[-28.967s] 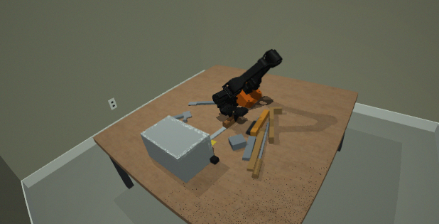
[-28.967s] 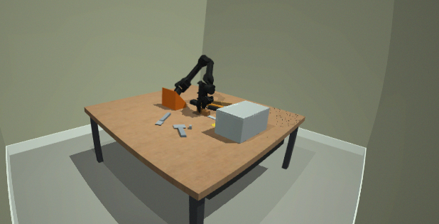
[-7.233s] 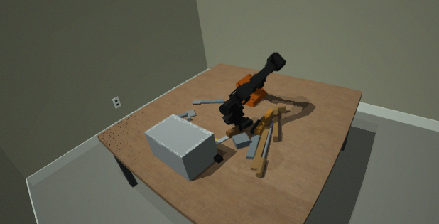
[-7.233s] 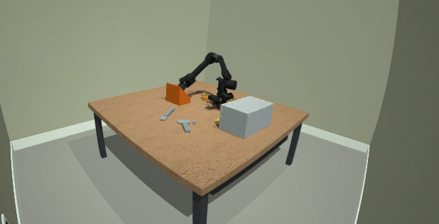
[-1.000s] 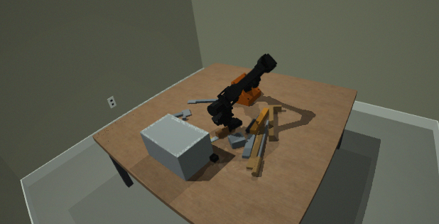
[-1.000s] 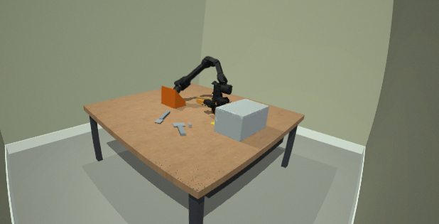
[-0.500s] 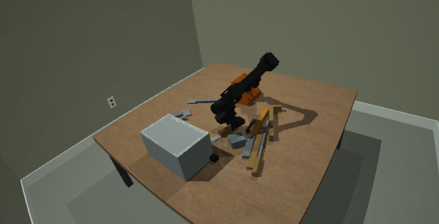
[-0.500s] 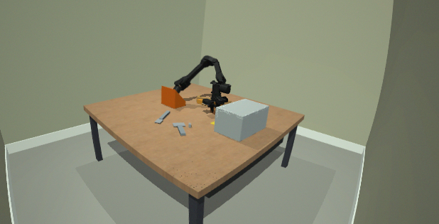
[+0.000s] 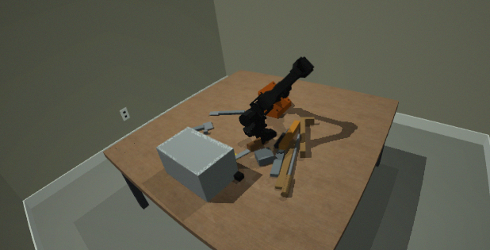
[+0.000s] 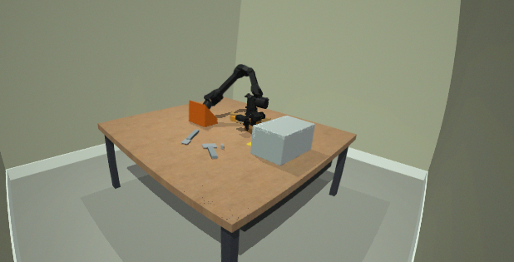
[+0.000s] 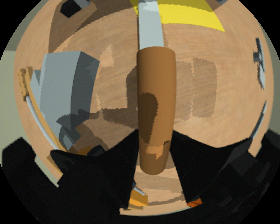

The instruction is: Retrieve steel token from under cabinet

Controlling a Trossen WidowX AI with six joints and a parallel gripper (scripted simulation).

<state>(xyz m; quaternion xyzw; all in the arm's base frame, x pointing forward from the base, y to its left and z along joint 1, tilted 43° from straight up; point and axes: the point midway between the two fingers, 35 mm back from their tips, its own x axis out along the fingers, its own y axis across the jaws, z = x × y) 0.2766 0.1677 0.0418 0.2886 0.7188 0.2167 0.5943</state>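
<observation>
My gripper tip is now 130 mm past the orange bar, 80 mm to the right of it and 10 mm below it. From my gripper tip the other things lie so: grey block 90 mm to the left, 70 mm ahead, 10 mm above; wooden stick 190 mm to the left, 40 mm ahead; grey t-piece 370 mm to the right, 100 mm ahead.
</observation>
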